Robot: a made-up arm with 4 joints. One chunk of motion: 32 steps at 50 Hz.
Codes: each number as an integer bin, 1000 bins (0 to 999) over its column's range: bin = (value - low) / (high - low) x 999, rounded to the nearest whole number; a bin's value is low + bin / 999 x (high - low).
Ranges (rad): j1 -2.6..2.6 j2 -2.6..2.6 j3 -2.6..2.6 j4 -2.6..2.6
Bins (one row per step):
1: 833 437 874 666
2: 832 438 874 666
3: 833 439 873 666
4: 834 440 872 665
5: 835 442 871 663
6: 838 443 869 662
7: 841 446 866 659
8: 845 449 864 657
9: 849 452 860 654
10: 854 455 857 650
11: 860 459 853 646
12: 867 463 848 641
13: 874 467 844 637
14: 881 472 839 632
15: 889 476 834 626
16: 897 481 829 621
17: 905 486 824 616
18: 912 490 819 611
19: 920 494 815 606
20: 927 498 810 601
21: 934 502 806 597
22: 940 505 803 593
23: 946 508 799 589
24: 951 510 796 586
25: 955 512 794 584
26: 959 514 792 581
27: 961 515 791 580
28: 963 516 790 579
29: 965 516 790 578
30: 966 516 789 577
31: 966 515 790 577
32: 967 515 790 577
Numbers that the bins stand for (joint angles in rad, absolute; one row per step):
1: 1.7359 -0.3253 1.9493 0.8667
2: 1.7307 -0.3201 1.9493 0.8667
3: 1.7359 -0.3149 1.9441 0.8667
4: 1.7411 -0.3097 1.9389 0.8615
5: 1.7463 -0.2993 1.9337 0.8511
6: 1.7620 -0.2941 1.9233 0.8458
7: 1.7776 -0.2785 1.9077 0.8302
8: 1.7984 -0.2629 1.8973 0.8198
9: 1.8192 -0.2472 1.8765 0.8042
10: 1.8452 -0.2316 1.8609 0.7834
11: 1.8765 -0.2108 1.8400 0.7626
12: 1.9129 -0.1900 1.8140 0.7365
13: 1.9493 -0.1692 1.7932 0.7157
14: 1.9858 -0.1431 1.7672 0.6897
15: 2.0274 -0.1223 1.7411 0.6585
16: 2.0691 -0.0963 1.7151 0.6324
17: 2.1107 -0.0703 1.6891 0.6064
18: 2.1471 -0.0494 1.6631 0.5804
19: 2.1888 -0.0286 1.6422 0.5544
20: 2.2252 -0.0078 1.6162 0.5283
21: 2.2617 0.0130 1.5954 0.5075
22: 2.2929 0.0286 1.5798 0.4867
23: 2.3241 0.0442 1.5590 0.4659
24: 2.3502 0.0547 1.5433 0.4503
25: 2.3710 0.0651 1.5329 0.4398
26: 2.3918 0.0755 1.5225 0.4242
27: 2.4022 0.0807 1.5173 0.4190
28: 2.4126 0.0859 1.5121 0.4138
29: 2.4230 0.0859 1.5121 0.4086
30: 2.4282 0.0859 1.5069 0.4034
31: 2.4282 0.0807 1.5121 0.4034
32: 2.4334 0.0807 1.5121 0.4034

